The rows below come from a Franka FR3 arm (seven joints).
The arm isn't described. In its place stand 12 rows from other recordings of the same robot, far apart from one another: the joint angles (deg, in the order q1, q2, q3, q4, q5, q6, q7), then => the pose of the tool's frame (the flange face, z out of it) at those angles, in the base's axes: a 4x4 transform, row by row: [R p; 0 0 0 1], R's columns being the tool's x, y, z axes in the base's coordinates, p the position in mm.
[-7.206, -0.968, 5.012, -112.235, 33.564, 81.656, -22.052] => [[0.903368, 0.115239, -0.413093, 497.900], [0.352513, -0.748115, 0.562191, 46.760], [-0.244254, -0.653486, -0.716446, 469.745], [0, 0, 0, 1]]
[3.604, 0.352, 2.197, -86.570, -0.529, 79.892, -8.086] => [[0.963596, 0.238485, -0.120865, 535.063], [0.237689, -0.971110, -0.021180, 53.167], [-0.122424, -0.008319, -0.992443, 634.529], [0, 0, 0, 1]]
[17.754, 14.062, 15.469, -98.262, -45.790, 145.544, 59.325] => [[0.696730, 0.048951, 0.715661, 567.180], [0.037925, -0.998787, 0.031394, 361.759], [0.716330, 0.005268, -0.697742, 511.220], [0, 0, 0, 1]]
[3.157, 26.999, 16.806, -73.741, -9.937, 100.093, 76.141] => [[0.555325, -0.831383, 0.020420, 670.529], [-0.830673, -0.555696, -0.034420, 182.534], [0.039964, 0.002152, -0.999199, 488.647], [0, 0, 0, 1]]
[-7.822, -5.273, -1.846, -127.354, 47.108, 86.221, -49.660] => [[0.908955, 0.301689, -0.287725, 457.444], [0.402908, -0.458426, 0.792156, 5.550], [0.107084, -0.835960, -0.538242, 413.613], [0, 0, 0, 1]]
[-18.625, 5.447, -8.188, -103.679, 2.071, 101.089, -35.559] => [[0.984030, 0.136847, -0.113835, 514.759], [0.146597, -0.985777, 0.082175, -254.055], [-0.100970, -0.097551, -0.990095, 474.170], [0, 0, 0, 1]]
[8.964, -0.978, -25.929, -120.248, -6.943, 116.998, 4.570] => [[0.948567, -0.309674, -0.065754, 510.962], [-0.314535, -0.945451, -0.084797, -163.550], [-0.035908, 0.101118, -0.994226, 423.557], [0, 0, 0, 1]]
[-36.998, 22.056, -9.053, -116.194, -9.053, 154.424, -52.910] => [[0.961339, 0.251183, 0.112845, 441.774], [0.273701, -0.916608, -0.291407, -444.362], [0.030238, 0.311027, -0.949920, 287.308], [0, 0, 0, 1]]
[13.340, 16.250, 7.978, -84.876, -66.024, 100.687, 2.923] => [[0.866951, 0.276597, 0.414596, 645.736], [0.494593, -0.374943, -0.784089, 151.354], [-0.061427, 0.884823, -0.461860, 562.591], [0, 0, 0, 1]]
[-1.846, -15.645, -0.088, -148.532, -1.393, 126.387, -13.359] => [[0.970458, 0.212838, -0.113623, 406.797], [0.212487, -0.977044, -0.015339, -14.543], [-0.114279, -0.009257, -0.993406, 342.388], [0, 0, 0, 1]]
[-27.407, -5.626, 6.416, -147.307, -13.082, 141.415, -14.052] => [[0.997009, 0.060905, -0.047571, 412.037], [0.053460, -0.988051, -0.144559, -158.260], [-0.055807, 0.141584, -0.988352, 297.731], [0, 0, 0, 1]]
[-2.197, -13.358, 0.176, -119.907, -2.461, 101.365, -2.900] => [[0.995426, 0.027304, -0.091555, 476.422], [0.023759, -0.998933, -0.039592, -20.485], [-0.092538, 0.037236, -0.995013, 514.783], [0, 0, 0, 1]]
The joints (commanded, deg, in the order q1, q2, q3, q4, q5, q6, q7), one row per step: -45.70 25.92 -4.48 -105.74 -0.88 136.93 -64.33; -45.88 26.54 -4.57 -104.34 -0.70 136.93 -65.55; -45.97 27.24 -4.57 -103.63 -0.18 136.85 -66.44; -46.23 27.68 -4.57 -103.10 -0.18 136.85 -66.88; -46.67 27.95 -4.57 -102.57 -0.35 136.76 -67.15; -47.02 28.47 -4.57 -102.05 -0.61 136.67 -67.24; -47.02 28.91 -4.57 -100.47 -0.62 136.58 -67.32; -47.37 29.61 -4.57 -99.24 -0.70 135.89 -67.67; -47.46 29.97 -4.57 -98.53 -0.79 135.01 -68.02; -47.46 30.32 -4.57 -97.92 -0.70 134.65 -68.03; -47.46 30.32 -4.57 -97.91 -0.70 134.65 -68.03; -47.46 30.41 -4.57 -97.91 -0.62 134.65 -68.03; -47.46 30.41 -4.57 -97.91 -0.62 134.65 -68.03; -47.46 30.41 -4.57 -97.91 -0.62 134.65 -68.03; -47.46 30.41 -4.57 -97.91 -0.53 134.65 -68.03
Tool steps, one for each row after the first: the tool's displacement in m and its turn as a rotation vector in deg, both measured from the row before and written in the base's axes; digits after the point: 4 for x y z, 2 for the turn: 0.0022 -0.0067 0.0037 -0.61 -0.42 0.88; 0.0013 -0.0027 -0.0027 0.23 -0.13 0.48; -0.0007 -0.0036 -0.0010 -0.11 0.01 0.20; -0.0024 -0.0049 0.0008 -0.23 0.04 -0.05; -0.0018 -0.0041 -0.0022 -0.08 0.25 -0.08; 0.0049 -0.0053 0.0070 -0.84 -0.62 0.14; -0.0004 -0.0057 0.0002 0.04 0.24 0.06; 0.0003 -0.0019 -0.0002 0.34 0.45 0.30; 0.0014 -0.0015 0.0000 0.10 0.03 -0.04; 0.0000 0.0000 0.0001 -0.01 -0.01 0.00; 0.0000 0.0001 -0.0011 0.10 0.01 -0.05; 0.0000 0.0000 0.0000 0.00 0.00 0.00; 0.0000 0.0000 0.0000 0.00 0.00 0.00; 0.0000 0.0000 0.0000 0.04 -0.06 -0.06
